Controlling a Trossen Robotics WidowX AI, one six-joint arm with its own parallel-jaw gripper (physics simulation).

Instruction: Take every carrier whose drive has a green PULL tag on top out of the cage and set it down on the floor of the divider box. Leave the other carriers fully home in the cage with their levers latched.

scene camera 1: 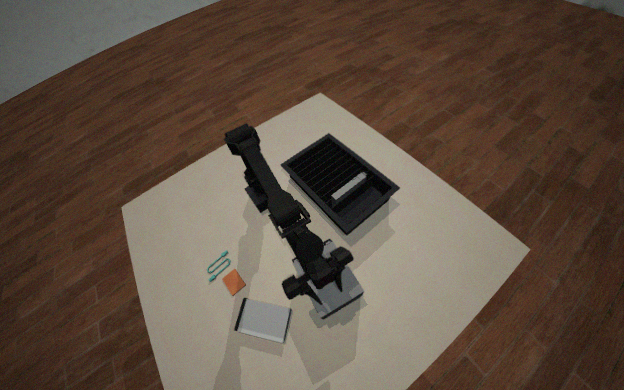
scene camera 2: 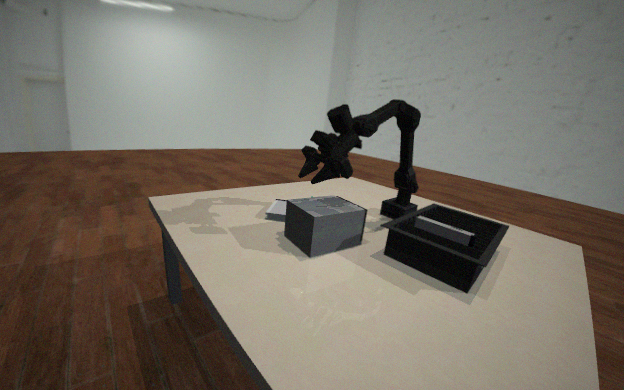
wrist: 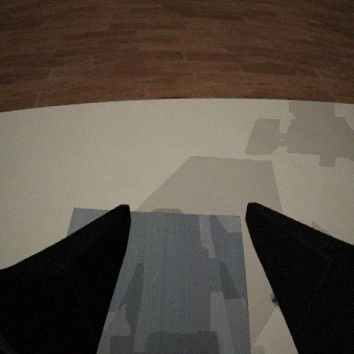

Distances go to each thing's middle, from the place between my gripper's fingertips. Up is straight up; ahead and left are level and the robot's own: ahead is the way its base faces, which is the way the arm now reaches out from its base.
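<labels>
Grey flat case (scene camera 1: 259, 319): my gripper is 18 cm above it, 9 cm past it and 22 cm to the left of it. Black divider box (scene camera 2: 458, 265): 29 cm to the left of my hand, 37 cm behind it, 16 cm below it.
</labels>
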